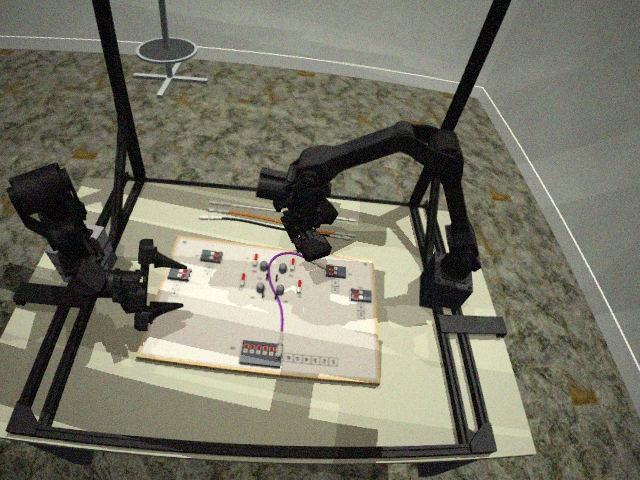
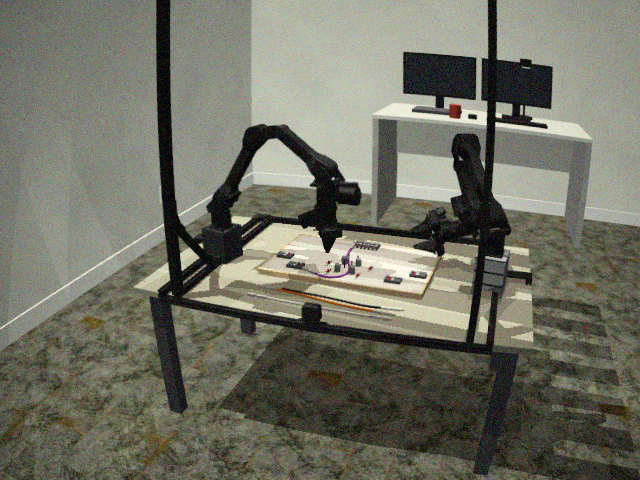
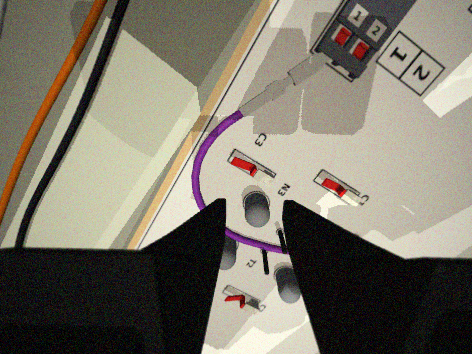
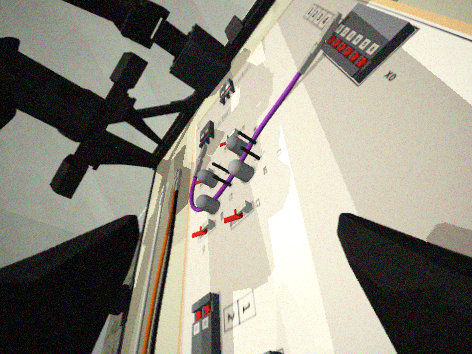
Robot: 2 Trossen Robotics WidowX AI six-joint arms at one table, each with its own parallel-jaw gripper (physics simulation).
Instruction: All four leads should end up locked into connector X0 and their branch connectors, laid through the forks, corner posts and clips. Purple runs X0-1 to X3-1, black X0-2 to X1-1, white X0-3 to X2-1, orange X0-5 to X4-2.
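Frame: origin at the left arm's base, x up, y ahead, z left, level; metres.
Seen in the pictures: left gripper, fingertip midpoint: [image 1: 296,247] [image 2: 326,251] [image 3: 254,208] [image 4: 162,157]; right gripper, fingertip midpoint: [image 1: 185,286] [image 2: 411,239] [image 4: 239,224]; left arm's base, origin of the base link: [image 1: 453,271] [image 2: 221,226] [image 4: 182,47]; right arm's base, origin of the base link: [image 2: 493,253].
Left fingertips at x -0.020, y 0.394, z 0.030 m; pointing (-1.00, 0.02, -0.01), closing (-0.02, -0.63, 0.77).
Offsets run from my left fingertips to a thing's top centre. "pt": to the spot under its first point.
The purple lead [image 1: 282,315] [image 3: 197,165] [image 4: 277,107] runs from the end slot of connector X0 @[pt dx -0.063, dy +0.014, dz +0.260 m] [image 1: 260,353] [image 4: 370,42] between fork pins and past grey posts. It curves outside clip C3 @[pt dx -0.066, dy +0.004, dz -0.003 m] [image 3: 243,165] to slot 1 of a two-slot connector @[pt dx -0.062, dy -0.108, dz -0.003 m] [image 1: 335,271] [image 3: 345,42]; whether its ends are locked I cannot tell. Orange @[pt dx -0.085, dy +0.067, dz -0.145 m] [image 3: 50,100] [image 4: 162,265], black @[pt dx -0.085, dy +0.068, dz -0.123 m] [image 3: 75,120] and white @[pt dx -0.086, dy +0.197, dz -0.171 m] [image 1: 242,206] leads lie behind the board. My left gripper [image 1: 316,255] [image 2: 327,250] [image 3: 254,208] is slightly open and empty above the posts. My right gripper [image 1: 183,286] [image 4: 239,224] is wide open and empty over the board's left side.
Three other branch connectors @[dx -0.063, dy +0.207, dz +0.041 m] [image 1: 211,256] @[dx -0.063, dy +0.261, dz +0.115 m] [image 1: 178,274] @[dx -0.063, dy -0.182, dz +0.047 m] [image 1: 360,295] sit near the board's sides. Clips with red levers [image 1: 242,279] [image 1: 299,286] surround the grey posts @[dx -0.045, dy +0.061, dz +0.099 m] [image 1: 260,287] @[dx -0.045, dy +0.024, dz +0.027 m] [image 1: 282,268]. Black frame rails border the table. My left arm reaches over the loose leads.
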